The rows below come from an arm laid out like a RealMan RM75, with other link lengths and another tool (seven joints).
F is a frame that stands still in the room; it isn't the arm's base.
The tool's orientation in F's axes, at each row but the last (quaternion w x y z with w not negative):
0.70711 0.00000 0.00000 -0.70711
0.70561 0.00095 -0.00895 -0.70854
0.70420 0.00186 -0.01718 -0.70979
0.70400 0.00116 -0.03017 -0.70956
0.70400 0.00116 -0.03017 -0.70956
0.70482 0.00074 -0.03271 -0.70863
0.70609 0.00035 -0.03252 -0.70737
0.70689 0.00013 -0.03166 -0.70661
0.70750 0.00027 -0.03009 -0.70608
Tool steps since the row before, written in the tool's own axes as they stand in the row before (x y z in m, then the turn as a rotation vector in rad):
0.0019 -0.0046 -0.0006 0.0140 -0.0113 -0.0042
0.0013 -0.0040 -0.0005 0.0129 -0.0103 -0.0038
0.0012 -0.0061 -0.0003 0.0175 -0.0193 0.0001
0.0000 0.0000 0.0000 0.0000 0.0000 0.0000
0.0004 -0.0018 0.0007 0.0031 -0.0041 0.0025
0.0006 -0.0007 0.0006 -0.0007 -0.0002 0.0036
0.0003 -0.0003 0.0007 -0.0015 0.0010 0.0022
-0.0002 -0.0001 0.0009 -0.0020 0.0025 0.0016
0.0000 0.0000 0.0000 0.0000 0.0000 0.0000
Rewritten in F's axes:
-0.0046 -0.0019 -0.0006 -0.0113 -0.0140 -0.0042
-0.0040 -0.0013 -0.0005 -0.0103 -0.0129 -0.0038
-0.0061 -0.0012 -0.0004 -0.0194 -0.0173 0.0000
0.0000 0.0000 0.0000 0.0000 0.0000 0.0000
-0.0018 -0.0004 0.0006 -0.0042 -0.0030 0.0024
-0.0007 -0.0006 0.0006 -0.0004 0.0009 0.0036
-0.0003 -0.0003 0.0007 0.0009 0.0016 0.0022
-0.0001 0.0002 0.0009 0.0024 0.0021 0.0016
0.0000 0.0000 0.0000 0.0000 0.0000 0.0000

